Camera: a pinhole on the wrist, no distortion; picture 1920 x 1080 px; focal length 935.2 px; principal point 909.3 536.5 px. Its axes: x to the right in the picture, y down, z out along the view. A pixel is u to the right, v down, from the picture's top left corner.
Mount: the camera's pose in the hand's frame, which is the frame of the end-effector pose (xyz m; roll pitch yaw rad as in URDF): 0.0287 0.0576 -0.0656 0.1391 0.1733 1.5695
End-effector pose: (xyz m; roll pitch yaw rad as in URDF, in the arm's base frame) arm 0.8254 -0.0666 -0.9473 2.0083 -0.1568 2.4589
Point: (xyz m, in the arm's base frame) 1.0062 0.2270 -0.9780
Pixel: 874 641
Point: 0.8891 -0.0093 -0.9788
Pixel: 401 991
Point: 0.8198 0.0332 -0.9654
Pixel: 390 426
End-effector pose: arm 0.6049 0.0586 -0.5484 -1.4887 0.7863 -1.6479
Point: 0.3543 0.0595 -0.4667
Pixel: behind the camera
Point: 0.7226 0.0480 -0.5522
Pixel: 478 808
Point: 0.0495 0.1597 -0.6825
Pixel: behind the camera
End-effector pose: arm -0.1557 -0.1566 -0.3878 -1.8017 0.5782 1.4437
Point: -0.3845 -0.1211 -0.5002
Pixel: 678 550
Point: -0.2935 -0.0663 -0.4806
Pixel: 514 306
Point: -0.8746 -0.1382 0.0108
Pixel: outside the picture
